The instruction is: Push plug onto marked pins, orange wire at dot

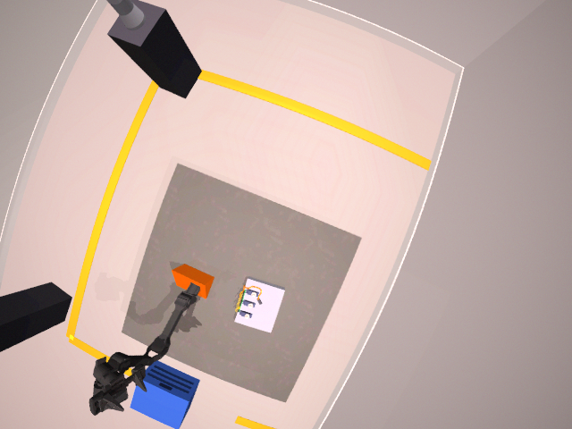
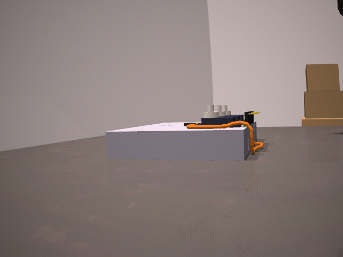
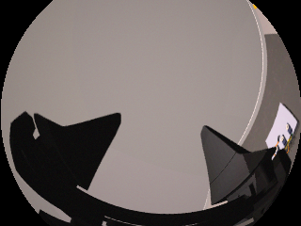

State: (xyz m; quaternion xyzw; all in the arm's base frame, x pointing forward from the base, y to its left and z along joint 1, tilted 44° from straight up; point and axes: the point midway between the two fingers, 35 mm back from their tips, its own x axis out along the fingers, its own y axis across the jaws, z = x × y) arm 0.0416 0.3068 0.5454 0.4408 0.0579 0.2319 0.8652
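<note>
The yellow band lies 65 cm below my gripper tip, 17 cm ahead of it and 14 cm to the left of it. Round my gripper tip: printed holder: 70 cm below, 32 cm ahead, 20 cm to the left.
</note>
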